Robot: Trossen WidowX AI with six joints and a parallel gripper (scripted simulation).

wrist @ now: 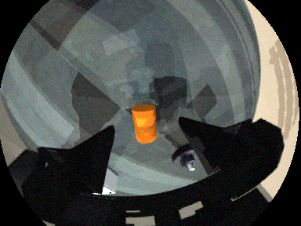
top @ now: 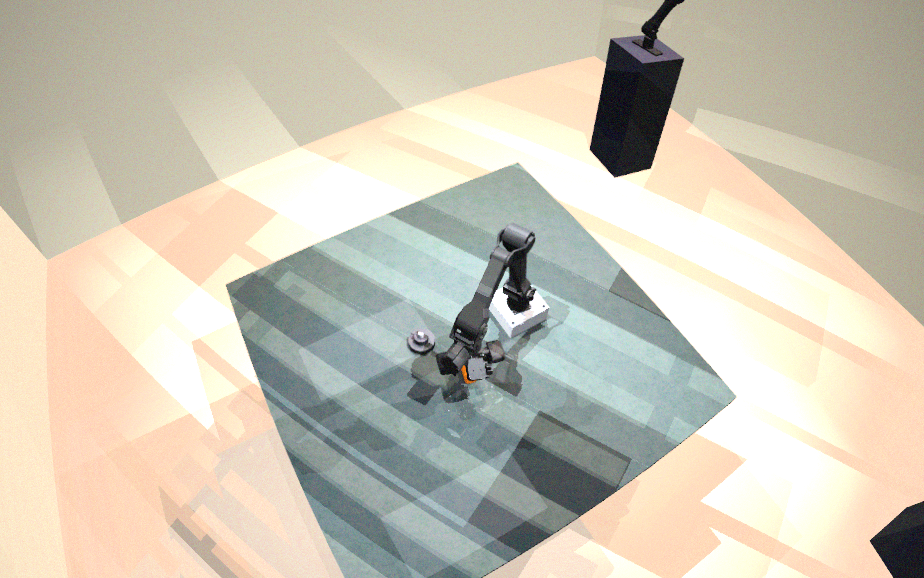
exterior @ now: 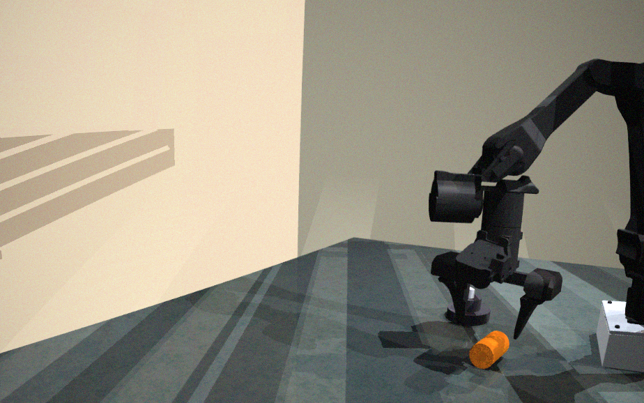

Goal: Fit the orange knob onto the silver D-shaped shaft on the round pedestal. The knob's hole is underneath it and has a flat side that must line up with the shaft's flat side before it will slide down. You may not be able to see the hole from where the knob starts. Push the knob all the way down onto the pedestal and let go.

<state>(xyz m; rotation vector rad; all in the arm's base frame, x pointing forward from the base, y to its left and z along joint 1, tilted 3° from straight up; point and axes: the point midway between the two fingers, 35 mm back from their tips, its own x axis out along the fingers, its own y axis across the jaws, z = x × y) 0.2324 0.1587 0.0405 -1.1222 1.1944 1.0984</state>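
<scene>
Right now the orange knob is 40 mm below my gripper tip. The rest, counted from my gripper tip: dark round pedestal (180 mm to the right, 90 mm ahead, 30 mm below).
</scene>
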